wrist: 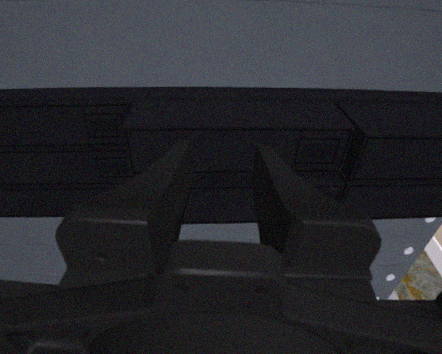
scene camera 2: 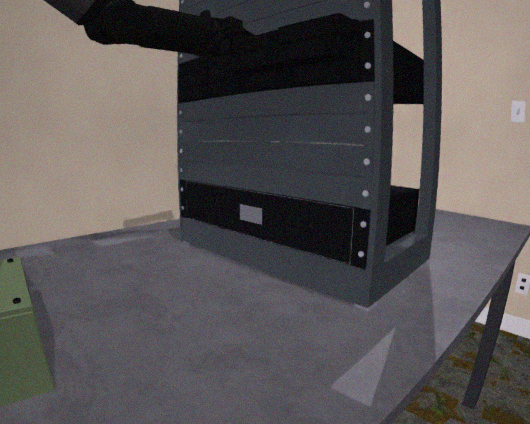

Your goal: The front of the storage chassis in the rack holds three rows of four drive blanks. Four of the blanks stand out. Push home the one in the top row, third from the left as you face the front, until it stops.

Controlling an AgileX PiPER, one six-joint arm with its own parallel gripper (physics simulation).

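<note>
The storage chassis (scene camera 2: 360, 74) (wrist: 30, 96) is a dark band in the rack (scene camera 2: 382, 150). In the wrist view, a black drive blank (wrist: 225, 120) in the top row stands out, its top face visible. Another blank (wrist: 407, 155) right of it also stands out; those at the left sit further back. My gripper (scene camera 2: 247, 37) (wrist: 223, 160) is partly open, with a narrow gap and nothing seen between its fingers. Its tips overlap the front of the middle blank; contact cannot be told. In the scene view the gripper merges with the dark chassis front, and single blanks cannot be told apart.
Grey panels (scene camera 2: 275, 120) fill the rack below the chassis. A black unit (scene camera 2: 300, 225) with a light label sits lower down. The rack stands on a grey table (scene camera 2: 200, 340). A green box (scene camera 2: 22, 345) stands at the left front. Rack screws (wrist: 408, 250) show at the lower right.
</note>
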